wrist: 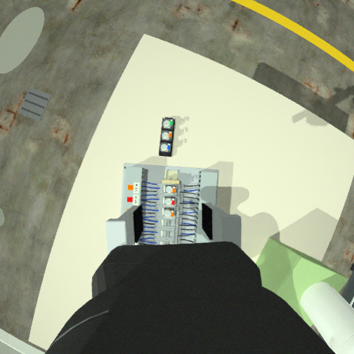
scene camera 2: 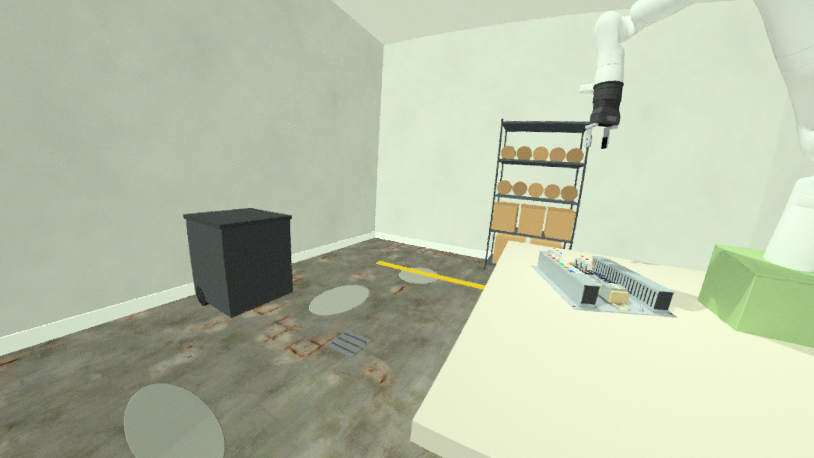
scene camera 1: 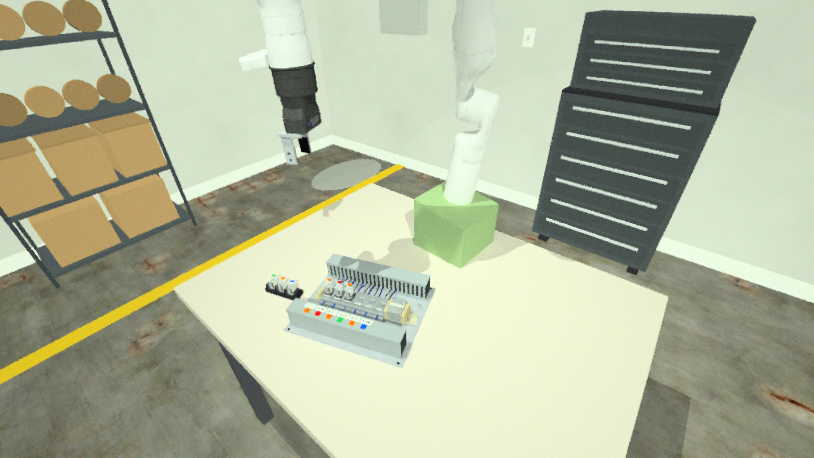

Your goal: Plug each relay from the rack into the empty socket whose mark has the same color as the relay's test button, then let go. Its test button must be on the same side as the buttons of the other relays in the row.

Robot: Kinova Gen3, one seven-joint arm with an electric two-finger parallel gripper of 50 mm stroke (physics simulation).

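Frame: origin at the arm's base, x ahead, y left, z up, level; centimetres.
Seen in the pictures: gripper, fingertip midpoint: (scene camera 2: pixel 596 147) (scene camera 1: pixel 299 157); arm's base, origin of the base link: (scene camera 2: pixel 789 263) (scene camera 1: pixel 458 196).
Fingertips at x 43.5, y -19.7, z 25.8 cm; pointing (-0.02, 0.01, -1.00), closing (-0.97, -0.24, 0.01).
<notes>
Offsets run from my fingertips to a thing's top centre. "*": to the spot under its first point. Level surfaces: height alone.
My gripper (scene camera 1: pixel 298 156) (scene camera 2: pixel 595 145) (wrist: pixel 172 216) is open and empty, high above the table, pointing down. A small black rack {* dy -8.0, dx +2.7, dz -40.2 cm} (scene camera 1: pixel 298 293) (wrist: pixel 165 154) holds three relays with green {dy -16.5, dx +3.4, dz -37.1 cm} (scene camera 1: pixel 272 280) (wrist: pixel 168 123), orange {dy -13.3, dx +3.1, dz -37.1 cm} (scene camera 1: pixel 282 283) (wrist: pixel 166 135) and blue {dy -10.2, dx +2.7, dz -37.1 cm} (scene camera 1: pixel 292 285) (wrist: pixel 165 147) buttons. Three relays are in the panel's row: orange (wrist: pixel 170 189), red (wrist: pixel 169 201), orange (wrist: pixel 169 213). All visible buttons face right in the wrist view. Beyond them are empty sockets {dy +9.3, dx -3.1, dz -38.8 cm} (scene camera 1: pixel 364 298) (wrist: pixel 167 234); their marks are green {dy +11.5, dx +7.2, dz -35.7 cm} (scene camera 1: pixel 339 319), orange {* dy +13.7, dx +7.3, dz -35.7 cm} (scene camera 1: pixel 351 322) and blue {* dy +16.9, dx +7.0, dz -35.7 cm} (scene camera 1: pixel 363 326).
Two raised grey ducts, front {* dy +13.5, dx +8.8, dz -37.0 cm} (scene camera 1: pixel 347 330) and back {* dy +10.2, dx -10.1, dz -37.1 cm} (scene camera 1: pixel 378 277), flank the socket row. A beige block {dy +20.0, dx -3.8, dz -37.4 cm} (scene camera 1: pixel 396 311) ends the row. The arm stands on a green block (scene camera 1: pixel 455 233) (scene camera 2: pixel 740 290) behind the panel. A drawer cabinet (scene camera 1: pixel 620 148) stands beyond the table {dz -42.0 cm} (scene camera 1: pixel 512 341).
</notes>
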